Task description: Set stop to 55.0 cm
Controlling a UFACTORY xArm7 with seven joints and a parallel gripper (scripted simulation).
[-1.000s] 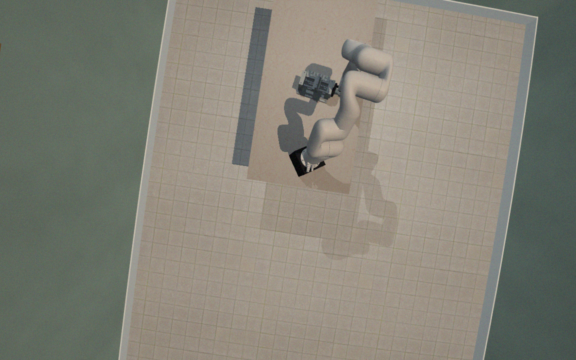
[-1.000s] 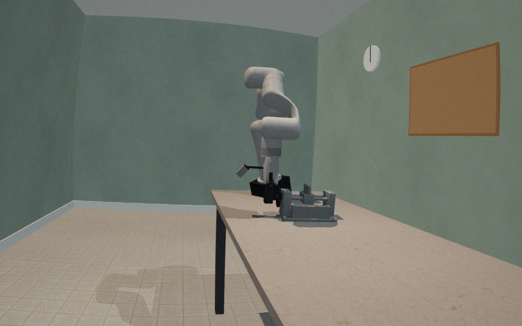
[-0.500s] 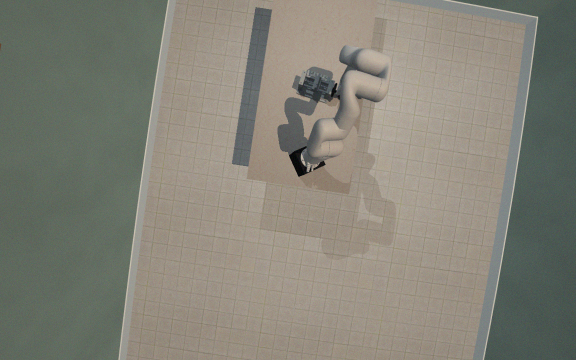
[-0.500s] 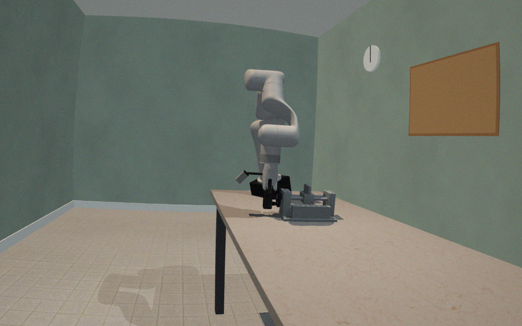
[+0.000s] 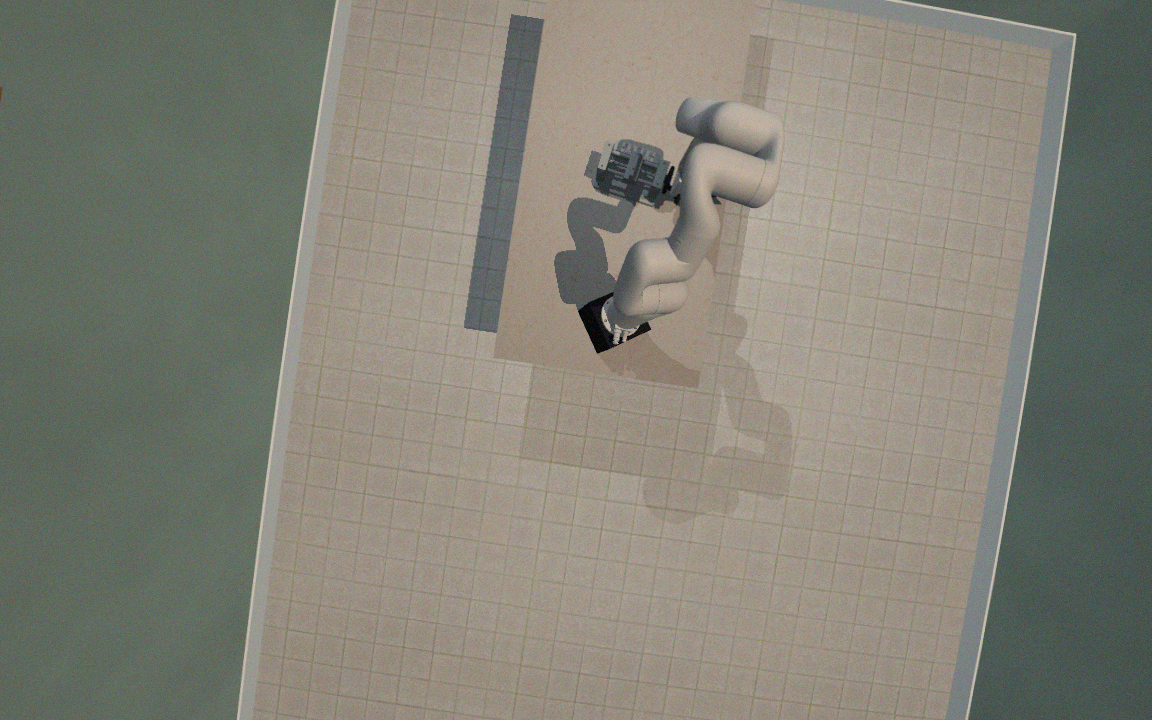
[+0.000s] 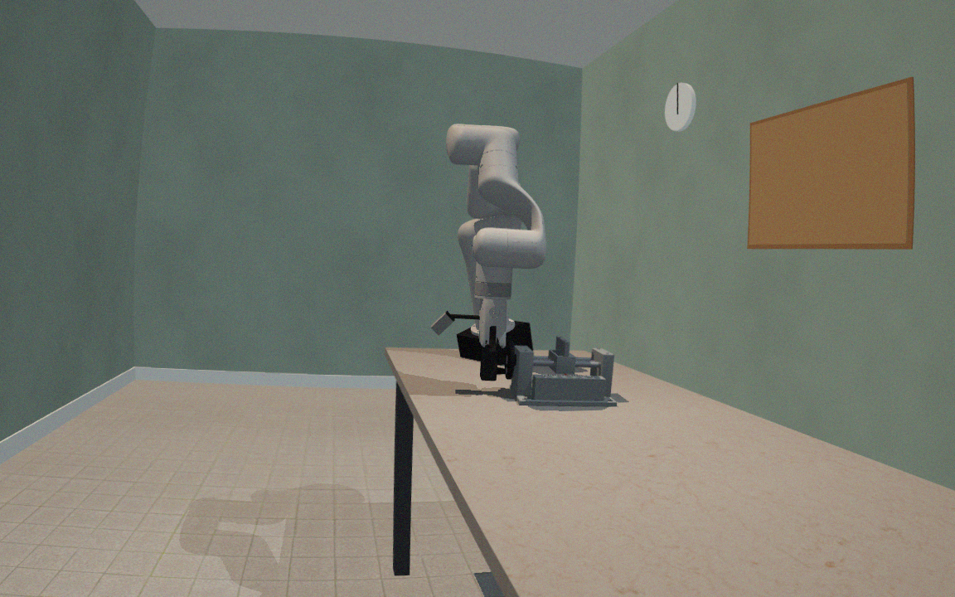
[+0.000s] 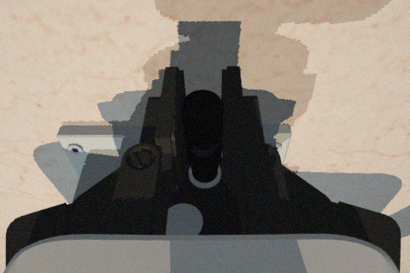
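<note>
The black handwheel is 1 cm ahead of my hand and 2 cm to the left of it. Round my hand: crank handle (1 cm to the left); stop block (4 cm ahead, 15 cm to the left, 4 cm above).
</note>
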